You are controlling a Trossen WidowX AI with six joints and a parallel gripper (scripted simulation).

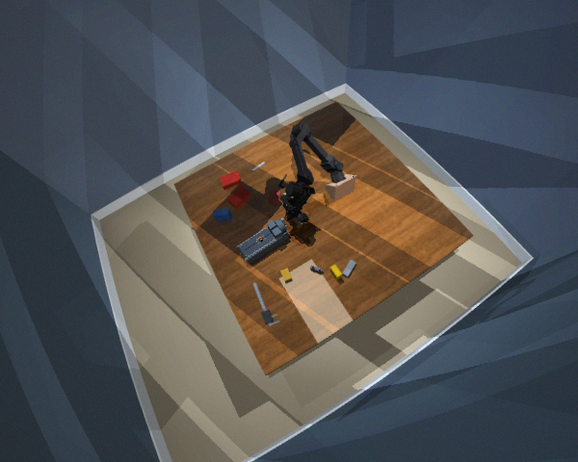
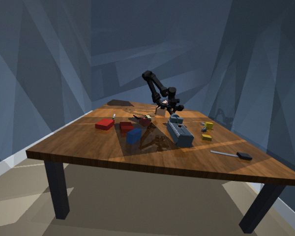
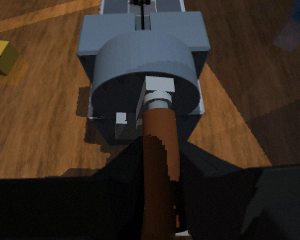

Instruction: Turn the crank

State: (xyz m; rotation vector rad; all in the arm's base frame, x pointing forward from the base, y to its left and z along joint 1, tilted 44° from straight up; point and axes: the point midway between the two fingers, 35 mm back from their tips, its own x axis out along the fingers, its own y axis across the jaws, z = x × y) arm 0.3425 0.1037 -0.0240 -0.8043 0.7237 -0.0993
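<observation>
My gripper tip is 20 mm past the brown crank handle and 20 mm below it. From my gripper tip the other things lie so: pink block: 10 mm behind, 220 mm to the right, 80 mm below; ochre block: 120 mm ahead, 250 mm to the left, 80 mm below; red pointer: 160 mm ahead, 30 mm to the left, 10 mm below.
</observation>
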